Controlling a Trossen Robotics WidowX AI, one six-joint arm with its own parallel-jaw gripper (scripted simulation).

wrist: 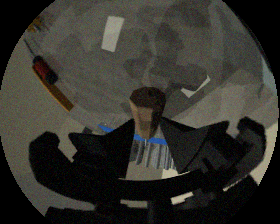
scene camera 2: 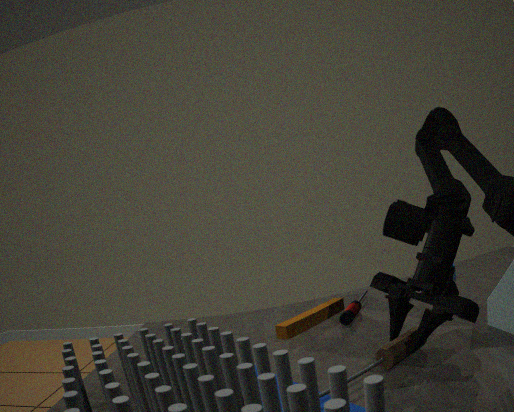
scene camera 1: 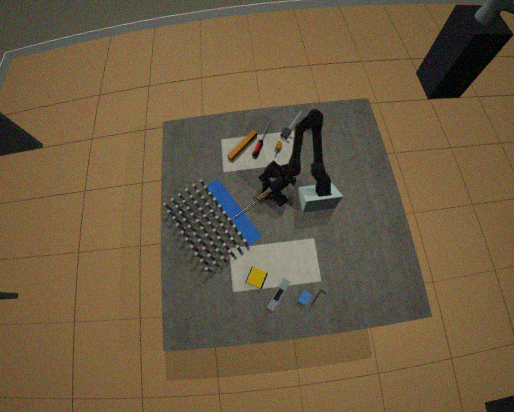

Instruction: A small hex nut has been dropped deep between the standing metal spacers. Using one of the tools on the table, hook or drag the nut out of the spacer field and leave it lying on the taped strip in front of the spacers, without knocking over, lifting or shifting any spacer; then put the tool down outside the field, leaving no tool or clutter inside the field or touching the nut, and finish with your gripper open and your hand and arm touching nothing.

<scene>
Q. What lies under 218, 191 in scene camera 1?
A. A blue taped strip.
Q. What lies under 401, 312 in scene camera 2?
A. My gripper.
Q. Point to a hook tool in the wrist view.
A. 147, 103
</scene>
